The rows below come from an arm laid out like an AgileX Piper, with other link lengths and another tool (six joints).
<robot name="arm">
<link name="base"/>
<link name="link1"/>
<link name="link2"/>
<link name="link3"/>
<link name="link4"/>
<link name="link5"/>
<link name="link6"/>
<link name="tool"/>
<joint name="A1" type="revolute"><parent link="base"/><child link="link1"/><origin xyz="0 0 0.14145" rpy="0 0 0"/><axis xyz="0 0 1"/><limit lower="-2.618" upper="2.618"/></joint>
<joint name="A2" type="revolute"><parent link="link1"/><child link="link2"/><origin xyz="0 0 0" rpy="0 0 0"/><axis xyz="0 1 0"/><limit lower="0" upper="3.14"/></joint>
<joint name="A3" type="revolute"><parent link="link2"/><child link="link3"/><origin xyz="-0.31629 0 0.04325" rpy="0 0 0"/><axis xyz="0 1 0"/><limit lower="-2.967" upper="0"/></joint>
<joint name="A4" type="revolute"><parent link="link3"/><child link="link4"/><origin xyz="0.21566 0 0.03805" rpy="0 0 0"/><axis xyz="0.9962 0 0.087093"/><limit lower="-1.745" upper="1.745"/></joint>
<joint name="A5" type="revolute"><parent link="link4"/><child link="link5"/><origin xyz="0 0 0" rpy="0 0 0"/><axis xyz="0 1 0"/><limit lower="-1.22" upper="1.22"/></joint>
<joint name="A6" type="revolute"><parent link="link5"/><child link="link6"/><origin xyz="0.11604 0 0.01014" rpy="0 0 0"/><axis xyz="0.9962 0 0.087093"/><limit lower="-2.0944" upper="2.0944"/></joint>
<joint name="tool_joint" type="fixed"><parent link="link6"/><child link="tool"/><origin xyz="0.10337 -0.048 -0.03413" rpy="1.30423 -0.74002 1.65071"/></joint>
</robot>
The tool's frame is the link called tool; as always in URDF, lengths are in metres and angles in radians.
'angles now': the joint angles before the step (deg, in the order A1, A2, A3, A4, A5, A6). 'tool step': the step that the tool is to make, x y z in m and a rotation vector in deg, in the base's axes. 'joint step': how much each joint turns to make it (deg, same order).
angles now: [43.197 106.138 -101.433 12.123 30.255 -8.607]
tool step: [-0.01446 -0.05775 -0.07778 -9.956 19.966 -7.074]
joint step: [-5.453 3.839 -0.001 -0.927 17.157 8.104]
